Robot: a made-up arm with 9 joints. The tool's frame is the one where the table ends. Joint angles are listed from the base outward.
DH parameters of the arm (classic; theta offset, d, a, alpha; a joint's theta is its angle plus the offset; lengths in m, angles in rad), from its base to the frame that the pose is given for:
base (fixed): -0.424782 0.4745 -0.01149 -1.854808
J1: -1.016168 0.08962 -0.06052 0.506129
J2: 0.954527 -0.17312 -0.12 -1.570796
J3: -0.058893 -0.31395 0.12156 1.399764
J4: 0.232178 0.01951 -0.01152 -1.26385
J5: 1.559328 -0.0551 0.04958 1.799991
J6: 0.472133 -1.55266 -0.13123 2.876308
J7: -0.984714 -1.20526 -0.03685 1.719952
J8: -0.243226 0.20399 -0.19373 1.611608
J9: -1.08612 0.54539 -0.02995 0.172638
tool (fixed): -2.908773 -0.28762 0 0
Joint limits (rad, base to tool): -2.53..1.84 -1.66..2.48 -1..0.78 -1.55..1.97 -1.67..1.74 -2.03..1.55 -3..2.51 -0.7..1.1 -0.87..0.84
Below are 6 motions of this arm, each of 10 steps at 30 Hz.
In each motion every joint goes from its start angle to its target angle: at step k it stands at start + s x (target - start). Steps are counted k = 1, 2, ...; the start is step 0. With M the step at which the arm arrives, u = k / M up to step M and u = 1 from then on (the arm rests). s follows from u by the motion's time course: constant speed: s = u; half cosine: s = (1 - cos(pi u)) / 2; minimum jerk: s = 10 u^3 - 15 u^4 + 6 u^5.
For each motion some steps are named. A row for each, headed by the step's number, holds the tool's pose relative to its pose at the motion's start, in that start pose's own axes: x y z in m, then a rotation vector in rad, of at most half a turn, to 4 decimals.
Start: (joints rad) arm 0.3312 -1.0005 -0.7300 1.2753 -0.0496 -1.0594 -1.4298 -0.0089 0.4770
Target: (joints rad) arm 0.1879 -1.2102 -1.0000 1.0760 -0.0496 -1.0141 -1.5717 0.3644 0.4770
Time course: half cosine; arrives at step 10
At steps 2, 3, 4, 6, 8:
2: -0.0187 -0.0077 0.0033 0.0031 0.0182 0.0065
3: -0.0397 -0.0168 0.0083 0.0081 0.0393 0.0129
4: -0.0652 -0.0286 0.0164 0.0162 0.0658 0.0190
6: -0.1171 -0.0559 0.0407 0.0409 0.1242 0.0239
8: -0.1542 -0.0788 0.0658 0.0662 0.1702 0.0176

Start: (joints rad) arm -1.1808 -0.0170 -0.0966 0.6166 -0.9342 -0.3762 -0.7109 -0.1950 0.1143
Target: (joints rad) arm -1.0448 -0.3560 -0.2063 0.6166 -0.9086 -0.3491 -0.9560 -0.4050 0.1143
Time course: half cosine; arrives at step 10
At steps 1, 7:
1: -0.0010 0.0020 -0.0023 -0.0039 0.0053 0.0043
7: -0.0443 0.0613 -0.0711 -0.1316 0.1601 0.1350

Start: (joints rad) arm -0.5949 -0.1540 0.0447 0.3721 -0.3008 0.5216 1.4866 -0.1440 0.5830
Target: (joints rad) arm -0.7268 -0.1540 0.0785 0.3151 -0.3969 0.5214 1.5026 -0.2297 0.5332
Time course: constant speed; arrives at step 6
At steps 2, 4, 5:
2: 0.0074 -0.0163 -0.0508 -0.0296 0.0946 -0.0376
4: 0.0106 -0.0346 -0.1029 -0.0582 0.1896 -0.0759
5: 0.0105 -0.0444 -0.1292 -0.0721 0.2372 -0.0954

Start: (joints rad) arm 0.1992 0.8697 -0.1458 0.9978 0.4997 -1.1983 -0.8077 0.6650 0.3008
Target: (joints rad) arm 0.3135 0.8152 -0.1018 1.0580 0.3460 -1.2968 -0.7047 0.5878 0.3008
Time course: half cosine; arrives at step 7
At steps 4, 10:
4: -0.0199 0.0086 0.0000 0.0116 0.1134 -0.1467
10: -0.0319 0.0142 0.0004 0.0216 0.1925 -0.2336

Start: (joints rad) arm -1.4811 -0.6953 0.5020 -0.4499 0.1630 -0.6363 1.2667 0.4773 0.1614
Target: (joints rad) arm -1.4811 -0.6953 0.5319 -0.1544 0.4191 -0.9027 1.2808 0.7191 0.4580
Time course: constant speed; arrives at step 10
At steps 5, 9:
5: -0.0845 -0.1080 -0.0729 0.2550 -0.0684 -0.1074
9: -0.1828 -0.1676 -0.1505 0.4199 -0.1312 -0.2248

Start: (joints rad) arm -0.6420 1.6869 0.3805 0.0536 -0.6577 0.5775 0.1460 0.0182 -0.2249
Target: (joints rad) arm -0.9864 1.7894 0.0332 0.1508 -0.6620 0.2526 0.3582 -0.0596 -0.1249
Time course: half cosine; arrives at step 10
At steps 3, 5, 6, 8, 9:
3: 0.0000 -0.0466 -0.0512 0.0130 0.0754 -0.0871
5: -0.0126 -0.1142 -0.1265 0.0321 0.1874 -0.2124
6: -0.0255 -0.1496 -0.1665 0.0426 0.2482 -0.2788
8: -0.0558 -0.2057 -0.2311 0.0610 0.3488 -0.3870
9: -0.0666 -0.2212 -0.2492 0.0666 0.3779 -0.4179

